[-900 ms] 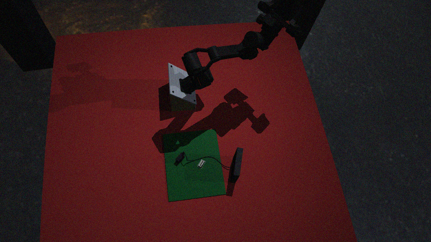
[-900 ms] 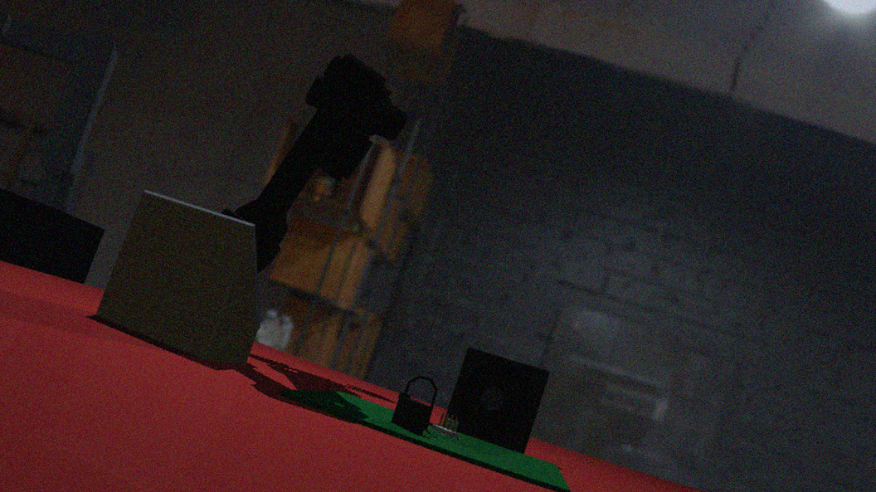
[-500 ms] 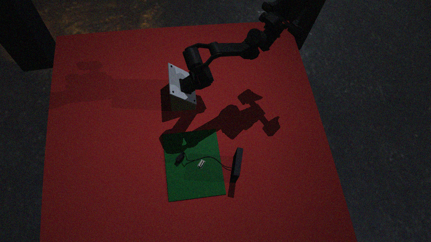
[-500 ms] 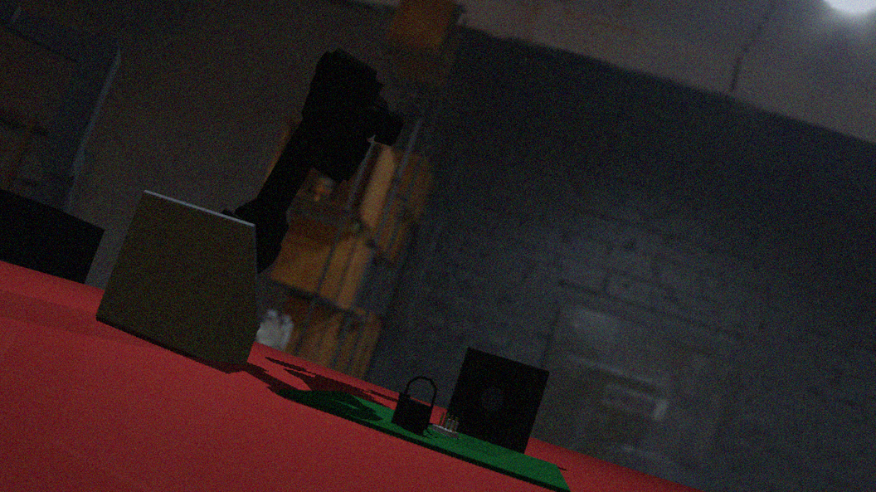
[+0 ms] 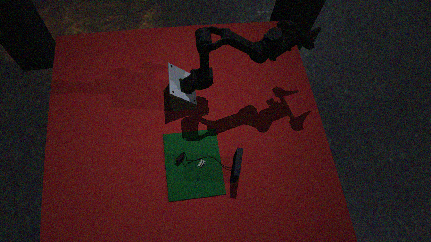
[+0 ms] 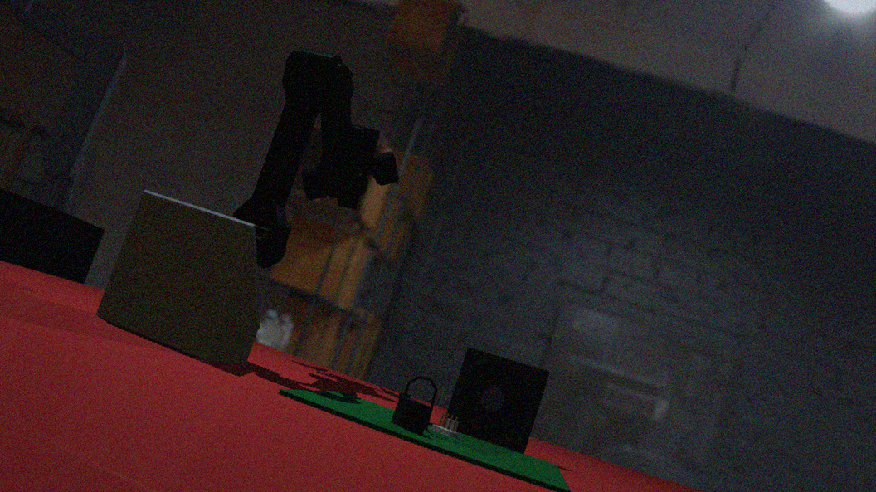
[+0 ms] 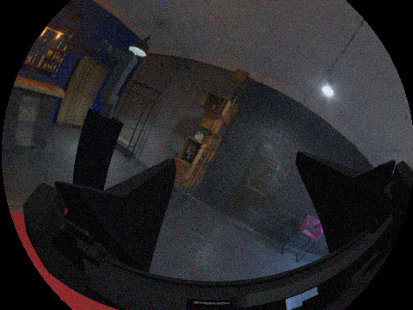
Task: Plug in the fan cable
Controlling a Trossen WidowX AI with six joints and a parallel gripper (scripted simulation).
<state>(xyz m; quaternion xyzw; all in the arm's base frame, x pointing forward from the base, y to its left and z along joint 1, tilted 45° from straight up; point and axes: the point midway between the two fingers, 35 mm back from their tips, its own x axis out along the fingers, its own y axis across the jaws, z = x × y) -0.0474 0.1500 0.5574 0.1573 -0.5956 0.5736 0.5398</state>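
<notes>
Now: gripper tip 35 cm short of the black plug, 60 cm to the left of it and 38 cm above it. The rest, counted from my gripper tip: green board: 38 cm ahead, 54 cm to the right, 42 cm below; four-pin header: 38 cm ahead, 51 cm to the right, 40 cm below; black fan: 43 cm ahead, 38 cm to the right, 34 cm below.
</notes>
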